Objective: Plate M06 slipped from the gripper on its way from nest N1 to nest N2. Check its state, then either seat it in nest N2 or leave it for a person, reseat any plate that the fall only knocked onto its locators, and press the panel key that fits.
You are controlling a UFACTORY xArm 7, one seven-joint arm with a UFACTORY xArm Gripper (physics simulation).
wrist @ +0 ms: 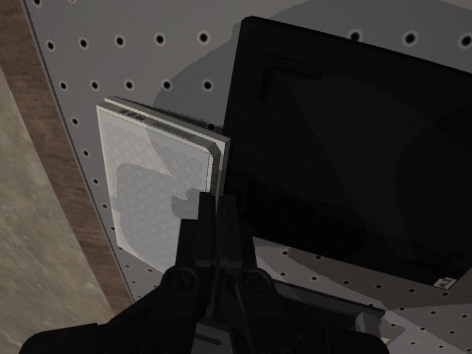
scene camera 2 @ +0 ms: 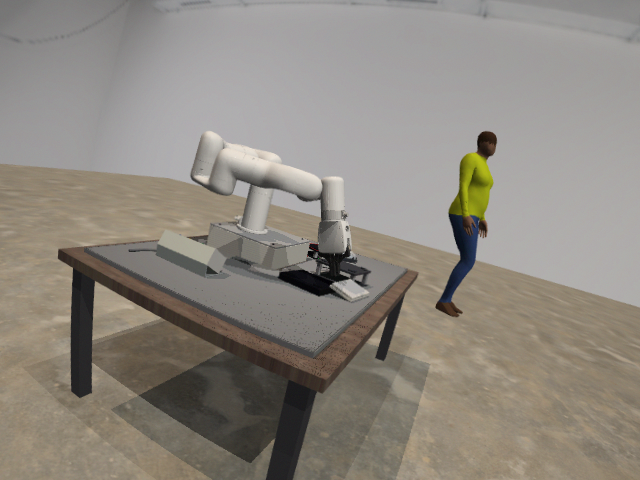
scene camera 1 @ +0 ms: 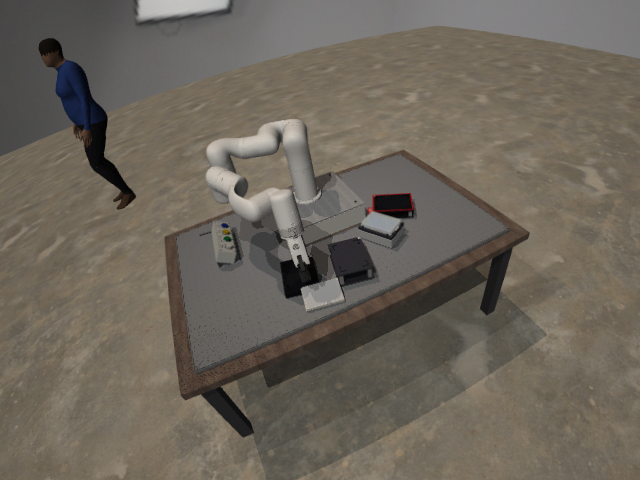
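Seen in the pictures: gripper, fingertip midpoint: (wrist: 214, 216) (scene camera 2: 334, 275) (scene camera 1: 306, 280); arm's base at its link origin: (scene camera 2: 252, 230) (scene camera 1: 307, 195).
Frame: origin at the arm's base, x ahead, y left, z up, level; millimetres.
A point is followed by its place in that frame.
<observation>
The pale plate M06 (scene camera 1: 323, 295) {x 478, y -195, z -59 mm} (scene camera 2: 349, 289) {x 468, y -214, z -58 mm} (wrist: 145, 175) {x 466, y -222, z -58 mm} lies near the table's front edge, one side against the low black nest (scene camera 1: 290, 283) {x 362, y -261, z -61 mm} (scene camera 2: 305, 281) {x 337, y -262, z -60 mm} (wrist: 340, 150) {x 354, y -235, z -60 mm}. It looks slightly tilted there; the fingers hide part of that side. Its lid is on, and the dark marking on its end is hard to read. My gripper (scene camera 1: 306, 279) {x 413, y -217, z -28 mm} (scene camera 2: 336, 275) {x 413, y -217, z -28 mm} (wrist: 214, 216) {x 413, y -217, z -28 mm} is shut and empty, its tips above the side between plate and nest. A small label (wrist: 444, 283) {x 283, y -140, z -60 mm} on the nest's corner is too unclear to read. The key panel (scene camera 1: 223, 254) {x 107, y -422, z -20 mm} (scene camera 2: 186, 254) {x 15, y -444, z -40 mm} shows blue, yellow and green keys in the first scene view.
A raised dark nest (scene camera 1: 351, 256) {x 412, y -42, z -25 mm} stands right of the black one. Behind it are a light nest (scene camera 1: 381, 238) {x 386, y 108, z -33 mm} bearing a clear-lidded plate (scene camera 1: 383, 223) {x 351, y 140, z -10 mm} and a red-rimmed black tray (scene camera 1: 392, 195) {x 190, y 307, z -40 mm}. One person (scene camera 1: 80, 98) in blue and another (scene camera 2: 474, 186) in yellow-green stand away from the table.
</observation>
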